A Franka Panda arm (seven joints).
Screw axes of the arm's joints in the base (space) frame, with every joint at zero. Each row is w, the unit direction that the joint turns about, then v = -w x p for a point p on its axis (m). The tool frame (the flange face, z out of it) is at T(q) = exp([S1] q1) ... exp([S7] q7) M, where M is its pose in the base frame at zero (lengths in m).
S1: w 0 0 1 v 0 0 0
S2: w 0 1 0 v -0.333 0 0
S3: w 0 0 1 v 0 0 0
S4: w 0 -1 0 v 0.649 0 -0.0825
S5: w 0 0 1 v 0 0 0
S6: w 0 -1 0 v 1.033 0 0
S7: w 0 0 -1 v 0 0.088 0
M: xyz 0.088 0 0.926 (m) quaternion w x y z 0 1 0 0
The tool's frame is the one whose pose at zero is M.
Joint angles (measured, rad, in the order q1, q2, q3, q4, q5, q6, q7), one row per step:
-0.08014, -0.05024, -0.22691, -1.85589, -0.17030, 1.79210, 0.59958
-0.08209, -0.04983, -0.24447, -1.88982, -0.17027, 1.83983, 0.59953
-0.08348, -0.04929, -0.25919, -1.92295, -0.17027, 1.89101, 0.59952
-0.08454, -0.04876, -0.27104, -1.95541, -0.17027, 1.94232, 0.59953
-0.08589, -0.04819, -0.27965, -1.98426, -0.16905, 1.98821, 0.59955
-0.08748, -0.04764, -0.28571, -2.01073, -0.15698, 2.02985, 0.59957
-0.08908, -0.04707, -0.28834, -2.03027, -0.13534, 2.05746, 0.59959
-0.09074, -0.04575, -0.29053, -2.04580, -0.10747, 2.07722, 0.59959
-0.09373, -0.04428, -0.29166, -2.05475, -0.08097, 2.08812, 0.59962
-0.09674, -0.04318, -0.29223, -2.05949, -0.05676, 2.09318, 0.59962
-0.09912, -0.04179, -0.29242, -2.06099, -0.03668, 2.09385, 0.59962
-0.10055, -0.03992, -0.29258, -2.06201, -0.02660, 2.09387, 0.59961
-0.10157, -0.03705, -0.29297, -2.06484, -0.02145, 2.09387, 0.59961
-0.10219, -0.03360, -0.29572, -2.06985, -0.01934, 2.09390, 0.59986
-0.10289, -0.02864, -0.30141, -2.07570, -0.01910, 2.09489, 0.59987
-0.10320, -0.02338, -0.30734, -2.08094, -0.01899, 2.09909, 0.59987
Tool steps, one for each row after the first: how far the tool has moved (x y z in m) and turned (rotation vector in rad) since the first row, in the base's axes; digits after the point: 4 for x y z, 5 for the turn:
-0.0023, -0.0095, -0.0125, -0.00124, -0.01284, -0.01177
-0.0041, -0.0171, -0.0244, -0.00381, -0.02963, -0.01974
-0.0057, -0.0229, -0.0358, -0.00674, -0.04722, -0.02462
-0.0071, -0.0270, -0.0459, -0.00838, -0.06346, -0.02797
-0.0082, -0.0293, -0.0552, -0.00048, -0.08141, -0.03436
-0.0090, -0.0296, -0.0625, 0.01672, -0.09559, -0.04424
-0.0099, -0.0295, -0.0689, 0.03962, -0.10733, -0.05839
-0.0106, -0.0300, -0.0730, 0.06130, -0.11630, -0.07384
-0.0111, -0.0305, -0.0754, 0.08120, -0.12336, -0.08847
-0.0113, -0.0308, -0.0768, 0.09794, -0.12770, -0.10058
-0.0114, -0.0311, -0.0783, 0.10655, -0.12819, -0.10708
-0.0118, -0.0314, -0.0812, 0.11177, -0.12438, -0.11128
-0.0130, -0.0326, -0.0853, 0.11520, -0.11714, -0.11644
-0.0148, -0.0354, -0.0906, 0.11706, -0.10807, -0.12356
-0.0161, -0.0383, -0.0955, 0.11757, -0.10226, -0.13018

